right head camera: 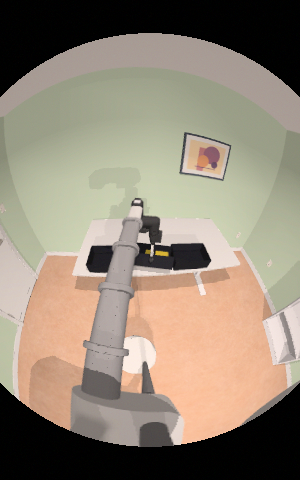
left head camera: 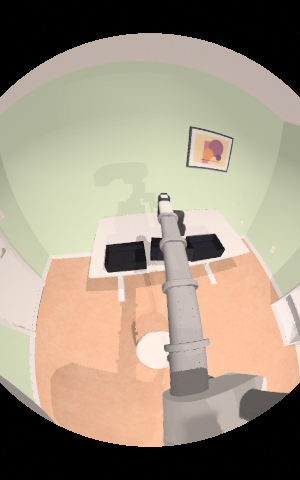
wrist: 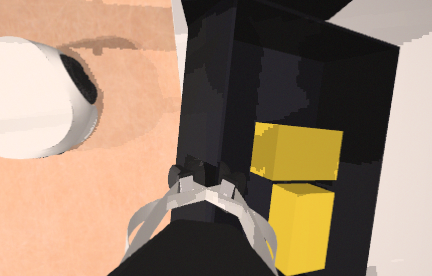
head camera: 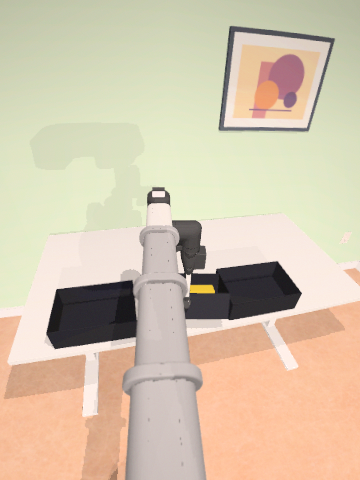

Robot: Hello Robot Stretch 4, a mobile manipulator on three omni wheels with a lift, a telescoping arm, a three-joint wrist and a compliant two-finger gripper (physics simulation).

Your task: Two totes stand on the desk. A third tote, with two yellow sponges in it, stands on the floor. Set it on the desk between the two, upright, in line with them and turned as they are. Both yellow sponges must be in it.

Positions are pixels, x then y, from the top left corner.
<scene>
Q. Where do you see a framed picture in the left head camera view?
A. At 207, 149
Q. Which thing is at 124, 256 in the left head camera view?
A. A black tote.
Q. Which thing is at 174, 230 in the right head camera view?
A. A white desk.
</scene>
